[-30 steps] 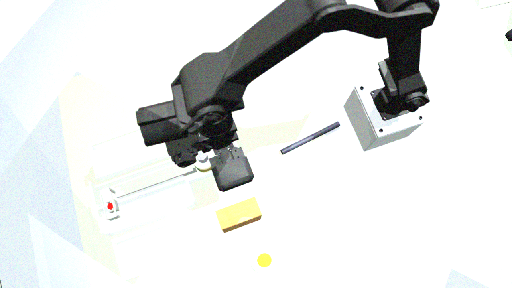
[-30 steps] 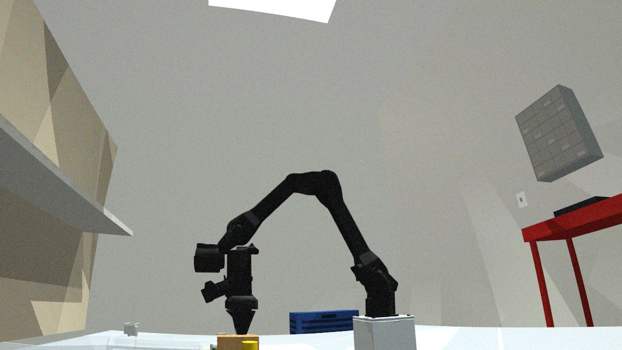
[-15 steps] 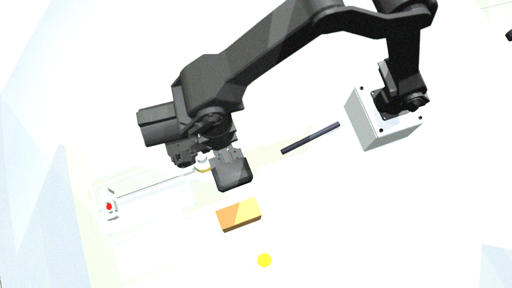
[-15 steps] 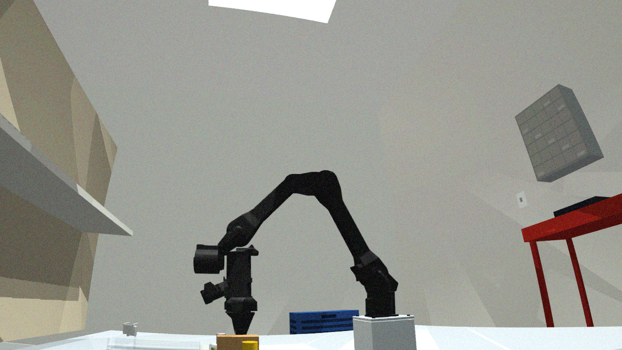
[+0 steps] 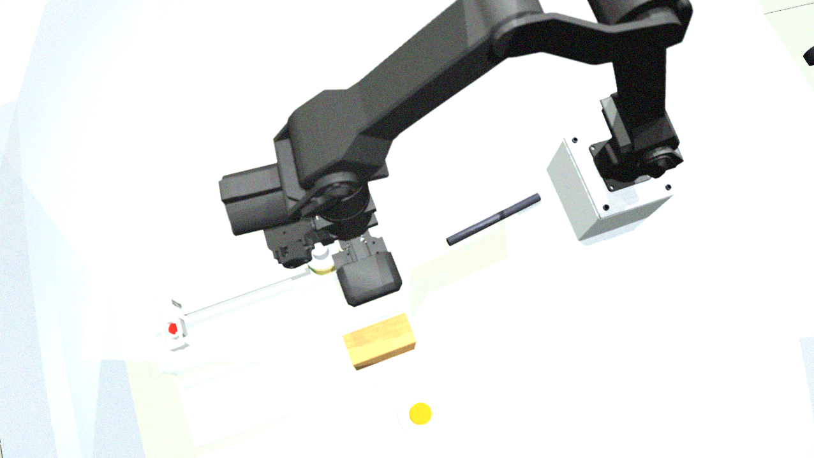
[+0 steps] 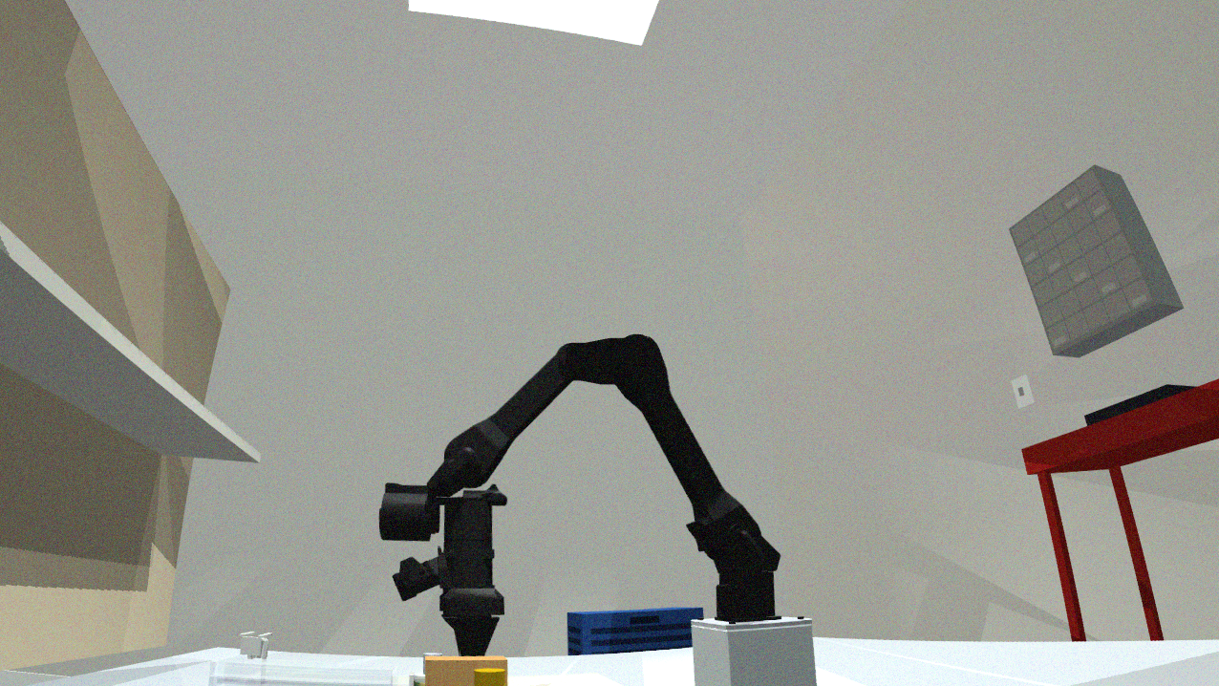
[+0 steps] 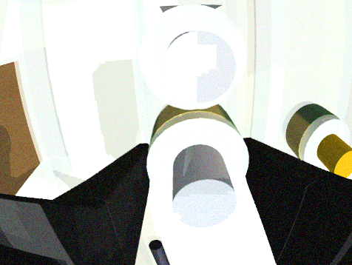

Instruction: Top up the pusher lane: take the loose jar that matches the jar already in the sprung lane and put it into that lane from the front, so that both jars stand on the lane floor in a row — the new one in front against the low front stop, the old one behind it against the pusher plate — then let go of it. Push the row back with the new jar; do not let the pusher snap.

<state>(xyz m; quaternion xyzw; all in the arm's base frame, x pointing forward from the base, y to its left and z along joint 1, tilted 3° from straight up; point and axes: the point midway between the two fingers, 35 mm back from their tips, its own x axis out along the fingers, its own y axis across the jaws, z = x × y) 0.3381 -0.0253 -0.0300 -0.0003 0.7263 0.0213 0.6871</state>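
My gripper tip is 140 mm short of the clear sprung lane, 30 mm to the right of it and 20 mm above it. Also, from my gripper tip: red mark (230 mm ahead, 40 mm to the left, 30 mm above); dark rod (180 mm behind, 20 mm to the left, 30 mm below).
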